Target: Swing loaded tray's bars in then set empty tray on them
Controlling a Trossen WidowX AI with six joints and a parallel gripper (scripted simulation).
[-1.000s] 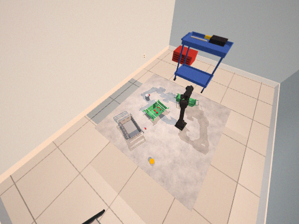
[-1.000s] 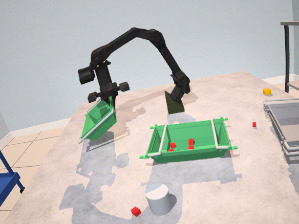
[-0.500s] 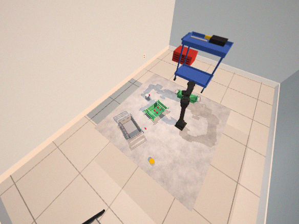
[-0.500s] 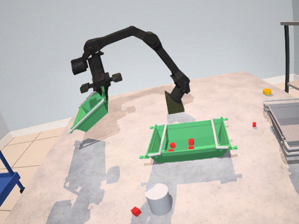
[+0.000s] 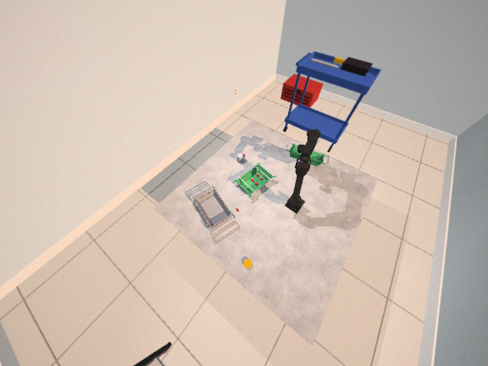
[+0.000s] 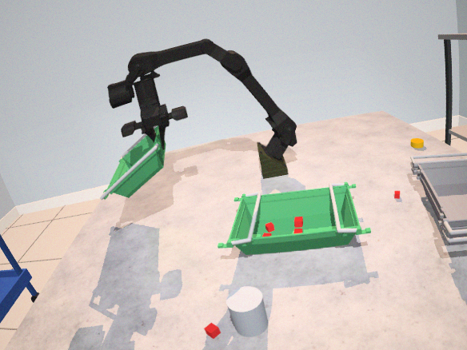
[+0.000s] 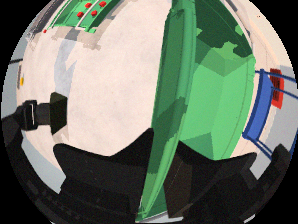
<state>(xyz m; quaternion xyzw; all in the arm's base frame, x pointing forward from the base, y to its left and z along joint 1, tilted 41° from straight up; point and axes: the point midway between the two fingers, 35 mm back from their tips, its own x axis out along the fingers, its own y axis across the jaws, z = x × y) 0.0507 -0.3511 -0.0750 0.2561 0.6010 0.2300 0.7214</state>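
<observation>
Now: gripper tip 8 cm to the left of the green tray. Also, from my gripper tip: disc: 84 cm to the left, 17 cm below, 4 cm ahead.
</observation>
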